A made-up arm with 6 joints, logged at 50 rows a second.
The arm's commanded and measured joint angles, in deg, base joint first. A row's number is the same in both.
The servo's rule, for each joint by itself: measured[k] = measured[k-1] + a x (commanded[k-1-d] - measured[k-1]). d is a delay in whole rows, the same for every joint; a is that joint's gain. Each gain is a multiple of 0.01, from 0.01 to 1. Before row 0 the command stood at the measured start. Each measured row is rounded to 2 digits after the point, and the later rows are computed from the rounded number. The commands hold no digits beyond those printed.
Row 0, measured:
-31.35, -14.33, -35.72, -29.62, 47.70, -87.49
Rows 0 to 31, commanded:
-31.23, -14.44, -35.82, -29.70, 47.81, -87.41
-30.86, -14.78, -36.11, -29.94, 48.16, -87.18
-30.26, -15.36, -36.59, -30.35, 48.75, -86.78
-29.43, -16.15, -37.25, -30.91, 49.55, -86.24
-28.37, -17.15, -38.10, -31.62, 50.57, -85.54
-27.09, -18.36, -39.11, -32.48, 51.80, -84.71
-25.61, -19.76, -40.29, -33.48, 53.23, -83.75
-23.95, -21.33, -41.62, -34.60, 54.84, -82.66
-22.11, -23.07, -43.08, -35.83, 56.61, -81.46
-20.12, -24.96, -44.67, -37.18, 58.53, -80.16
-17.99, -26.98, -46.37, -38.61, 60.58, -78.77
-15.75, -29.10, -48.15, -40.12, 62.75, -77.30
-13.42, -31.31, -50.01, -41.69, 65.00, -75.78
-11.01, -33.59, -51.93, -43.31, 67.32, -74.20
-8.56, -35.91, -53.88, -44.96, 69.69, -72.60
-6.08, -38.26, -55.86, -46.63, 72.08, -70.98
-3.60, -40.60, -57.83, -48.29, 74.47, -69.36
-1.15, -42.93, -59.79, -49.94, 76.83, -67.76
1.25, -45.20, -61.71, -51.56, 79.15, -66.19
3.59, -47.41, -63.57, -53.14, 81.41, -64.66
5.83, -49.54, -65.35, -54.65, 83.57, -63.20
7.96, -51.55, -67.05, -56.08, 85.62, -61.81
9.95, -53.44, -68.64, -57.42, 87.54, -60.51
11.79, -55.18, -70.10, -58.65, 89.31, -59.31
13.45, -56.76, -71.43, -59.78, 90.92, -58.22
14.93, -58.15, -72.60, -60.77, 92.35, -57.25
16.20, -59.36, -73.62, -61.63, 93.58, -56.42
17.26, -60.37, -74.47, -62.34, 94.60, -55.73
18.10, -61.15, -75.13, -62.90, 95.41, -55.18
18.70, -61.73, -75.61, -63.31, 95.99, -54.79
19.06, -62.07, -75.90, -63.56, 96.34, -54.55
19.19, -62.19, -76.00, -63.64, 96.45, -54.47
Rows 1 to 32, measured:
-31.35, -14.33, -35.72, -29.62, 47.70, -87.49
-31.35, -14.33, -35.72, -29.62, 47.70, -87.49
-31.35, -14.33, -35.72, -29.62, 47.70, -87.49
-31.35, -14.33, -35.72, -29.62, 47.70, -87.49
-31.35, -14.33, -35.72, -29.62, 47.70, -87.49
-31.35, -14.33, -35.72, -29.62, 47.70, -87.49
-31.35, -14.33, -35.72, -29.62, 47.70, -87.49
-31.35, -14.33, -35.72, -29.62, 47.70, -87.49
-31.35, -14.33, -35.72, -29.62, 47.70, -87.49
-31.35, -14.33, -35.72, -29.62, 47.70, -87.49
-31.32, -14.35, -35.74, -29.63, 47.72, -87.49
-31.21, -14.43, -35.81, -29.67, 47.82, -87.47
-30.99, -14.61, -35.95, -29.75, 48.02, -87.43
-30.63, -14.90, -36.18, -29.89, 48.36, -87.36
-30.11, -15.33, -36.53, -30.10, 48.85, -87.25
-29.42, -15.91, -36.99, -30.39, 49.50, -87.10
-28.54, -16.64, -37.58, -30.76, 50.32, -86.90
-27.48, -17.53, -38.31, -31.22, 51.31, -86.65
-26.24, -18.58, -39.17, -31.77, 52.48, -86.34
-24.83, -19.79, -40.16, -32.42, 53.81, -85.97
-23.26, -21.16, -41.28, -33.16, 55.30, -85.54
-21.53, -22.67, -42.52, -34.00, 56.94, -85.05
-19.66, -24.31, -43.87, -34.92, 58.71, -84.49
-17.67, -26.07, -45.32, -35.93, 60.60, -83.87
-15.57, -27.94, -46.86, -37.01, 62.60, -83.19
-13.39, -29.90, -48.48, -38.16, 64.69, -82.46
-11.14, -31.93, -50.16, -39.38, 66.84, -81.67
-8.84, -34.02, -51.89, -40.65, 69.04, -80.84
-6.52, -36.14, -53.66, -41.96, 71.26, -79.96
-4.19, -38.28, -55.44, -43.30, 73.49, -79.04
-1.89, -40.42, -57.22, -44.66, 75.71, -78.09
0.38, -42.53, -58.99, -46.03, 77.89, -77.11
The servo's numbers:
d 10
a 0.23 0.19 0.18 0.12 0.22 0.06

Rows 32 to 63, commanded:
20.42, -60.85, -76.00, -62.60, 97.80, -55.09
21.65, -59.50, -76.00, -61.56, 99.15, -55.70
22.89, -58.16, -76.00, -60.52, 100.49, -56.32
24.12, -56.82, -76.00, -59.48, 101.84, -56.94
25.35, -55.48, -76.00, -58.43, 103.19, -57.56
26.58, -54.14, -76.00, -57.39, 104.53, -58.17
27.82, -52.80, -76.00, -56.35, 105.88, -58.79
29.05, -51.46, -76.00, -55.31, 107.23, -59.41
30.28, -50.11, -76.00, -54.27, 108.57, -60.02
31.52, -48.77, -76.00, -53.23, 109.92, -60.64
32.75, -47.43, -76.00, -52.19, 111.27, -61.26
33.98, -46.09, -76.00, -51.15, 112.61, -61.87
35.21, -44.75, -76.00, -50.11, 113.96, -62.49
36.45, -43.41, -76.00, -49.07, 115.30, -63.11
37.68, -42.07, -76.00, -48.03, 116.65, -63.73
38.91, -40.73, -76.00, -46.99, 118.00, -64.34
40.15, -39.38, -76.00, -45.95, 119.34, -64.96
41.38, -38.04, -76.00, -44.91, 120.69, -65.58
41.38, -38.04, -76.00, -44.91, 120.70, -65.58
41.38, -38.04, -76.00, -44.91, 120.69, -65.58
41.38, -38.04, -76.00, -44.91, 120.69, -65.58
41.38, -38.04, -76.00, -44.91, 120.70, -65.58
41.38, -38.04, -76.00, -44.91, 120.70, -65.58
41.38, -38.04, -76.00, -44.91, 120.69, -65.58
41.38, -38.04, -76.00, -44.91, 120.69, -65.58
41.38, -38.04, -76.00, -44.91, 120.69, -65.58
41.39, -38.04, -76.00, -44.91, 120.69, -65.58
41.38, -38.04, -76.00, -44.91, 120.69, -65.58
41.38, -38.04, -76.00, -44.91, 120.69, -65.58
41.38, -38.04, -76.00, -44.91, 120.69, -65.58
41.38, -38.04, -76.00, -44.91, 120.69, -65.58
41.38, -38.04, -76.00, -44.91, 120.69, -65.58
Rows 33 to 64, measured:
2.58, -44.60, -60.73, -47.40, 80.01, -76.11
4.70, -46.61, -62.42, -48.75, 82.06, -75.10
6.71, -48.54, -64.04, -50.07, 84.01, -74.09
8.60, -50.37, -65.58, -51.35, 85.84, -73.08
10.35, -52.08, -67.03, -52.58, 87.54, -72.08
11.94, -53.66, -68.37, -53.75, 89.09, -71.10
13.36, -55.08, -69.59, -54.85, 90.48, -70.14
14.59, -56.34, -70.67, -55.87, 91.69, -69.22
15.62, -57.43, -71.61, -56.79, 92.71, -68.34
16.44, -58.33, -72.40, -57.61, 93.53, -67.51
17.36, -58.81, -73.05, -58.21, 94.47, -66.76
18.35, -58.94, -73.58, -58.61, 95.50, -66.10
19.39, -58.79, -74.02, -58.84, 96.60, -65.51
20.48, -58.42, -74.38, -58.92, 97.75, -65.00
21.60, -57.86, -74.67, -58.86, 98.95, -64.55
22.75, -57.15, -74.91, -58.68, 100.18, -64.17
23.92, -56.32, -75.11, -58.40, 101.43, -63.85
25.10, -55.40, -75.27, -58.03, 102.71, -63.58
26.29, -54.39, -75.40, -57.58, 104.00, -63.37
27.49, -53.32, -75.51, -57.06, 105.30, -63.21
28.70, -52.20, -75.60, -56.48, 106.61, -63.09
29.91, -51.04, -75.67, -55.84, 107.93, -63.02
31.13, -49.84, -75.73, -55.15, 109.26, -62.99
32.35, -48.62, -75.78, -54.42, 110.59, -63.00
33.58, -47.38, -75.82, -53.65, 111.92, -63.04
34.81, -46.12, -75.85, -52.85, 113.26, -63.12
36.04, -44.84, -75.88, -52.02, 114.60, -63.23
37.27, -43.55, -75.90, -51.17, 115.94, -63.37
38.22, -42.50, -75.92, -50.42, 116.99, -63.50
38.95, -41.65, -75.93, -49.76, 117.80, -63.62
39.51, -40.96, -75.94, -49.18, 118.44, -63.74
39.94, -40.41, -75.95, -48.67, 118.94, -63.85

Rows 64 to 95, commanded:
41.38, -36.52, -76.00, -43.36, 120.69, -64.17
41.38, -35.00, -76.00, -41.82, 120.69, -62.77
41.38, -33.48, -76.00, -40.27, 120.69, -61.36
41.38, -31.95, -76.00, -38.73, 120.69, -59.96
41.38, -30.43, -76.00, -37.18, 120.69, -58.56
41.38, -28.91, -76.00, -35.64, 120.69, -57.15
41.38, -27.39, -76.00, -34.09, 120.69, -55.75
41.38, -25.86, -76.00, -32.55, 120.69, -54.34
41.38, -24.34, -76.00, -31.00, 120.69, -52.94
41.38, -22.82, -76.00, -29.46, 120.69, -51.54
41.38, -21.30, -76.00, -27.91, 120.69, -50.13
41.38, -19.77, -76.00, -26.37, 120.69, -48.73
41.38, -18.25, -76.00, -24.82, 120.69, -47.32
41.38, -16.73, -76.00, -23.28, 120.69, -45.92
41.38, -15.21, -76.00, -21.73, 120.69, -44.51
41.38, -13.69, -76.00, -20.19, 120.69, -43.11
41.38, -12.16, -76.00, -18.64, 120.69, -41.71
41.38, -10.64, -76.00, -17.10, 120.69, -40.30
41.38, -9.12, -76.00, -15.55, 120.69, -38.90
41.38, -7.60, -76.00, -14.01, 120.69, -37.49
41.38, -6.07, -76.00, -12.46, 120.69, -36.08
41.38, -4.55, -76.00, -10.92, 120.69, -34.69
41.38, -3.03, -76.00, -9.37, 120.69, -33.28
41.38, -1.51, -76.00, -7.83, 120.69, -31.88
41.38, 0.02, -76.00, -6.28, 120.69, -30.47
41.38, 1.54, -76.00, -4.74, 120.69, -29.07
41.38, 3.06, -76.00, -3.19, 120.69, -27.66
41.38, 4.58, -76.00, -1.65, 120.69, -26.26
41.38, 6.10, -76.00, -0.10, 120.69, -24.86
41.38, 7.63, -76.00, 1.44, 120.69, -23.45
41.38, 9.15, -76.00, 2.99, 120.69, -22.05
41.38, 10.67, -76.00, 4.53, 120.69, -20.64
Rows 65 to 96, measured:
40.27, -39.96, -75.96, -48.22, 119.33, -63.95
40.53, -39.60, -75.97, -47.82, 119.63, -64.05
40.73, -39.30, -75.98, -47.47, 119.86, -64.14
40.88, -39.06, -75.98, -47.16, 120.04, -64.23
41.00, -38.87, -75.98, -46.89, 120.18, -64.31
41.09, -38.71, -75.98, -46.65, 120.29, -64.39
41.16, -38.58, -75.98, -46.44, 120.38, -64.46
41.21, -38.48, -75.98, -46.26, 120.45, -64.53
41.25, -38.40, -75.98, -46.10, 120.50, -64.59
41.28, -38.33, -75.98, -45.96, 120.54, -64.65
41.30, -37.99, -75.98, -45.65, 120.57, -64.62
41.32, -37.42, -75.98, -45.19, 120.60, -64.51
41.33, -36.67, -75.98, -44.60, 120.62, -64.32
41.34, -35.77, -75.98, -43.90, 120.64, -64.06
41.35, -34.76, -75.98, -43.09, 120.65, -63.73
41.36, -33.65, -75.98, -42.20, 120.66, -63.34
41.36, -32.46, -75.98, -41.23, 120.67, -62.88
41.36, -31.21, -75.98, -40.19, 120.67, -62.37
41.36, -29.90, -75.98, -39.09, 120.67, -61.80
41.36, -28.55, -75.98, -37.93, 120.67, -61.18
41.36, -27.17, -75.98, -36.73, 120.67, -60.52
41.36, -25.76, -75.98, -35.49, 120.67, -59.81
41.36, -24.33, -75.98, -34.21, 120.67, -59.06
41.36, -22.89, -75.98, -32.90, 120.67, -58.27
41.36, -21.43, -75.98, -31.56, 120.67, -57.44
41.36, -19.96, -75.98, -30.20, 120.67, -56.58
41.36, -18.48, -75.98, -28.81, 120.67, -55.69
41.36, -16.99, -75.98, -27.40, 120.67, -54.77
41.36, -15.49, -75.98, -25.98, 120.67, -53.82
41.36, -13.99, -75.98, -24.54, 120.67, -52.84
41.36, -12.49, -75.98, -23.09, 120.67, -51.83
41.36, -10.98, -75.98, -21.63, 120.67, -50.80

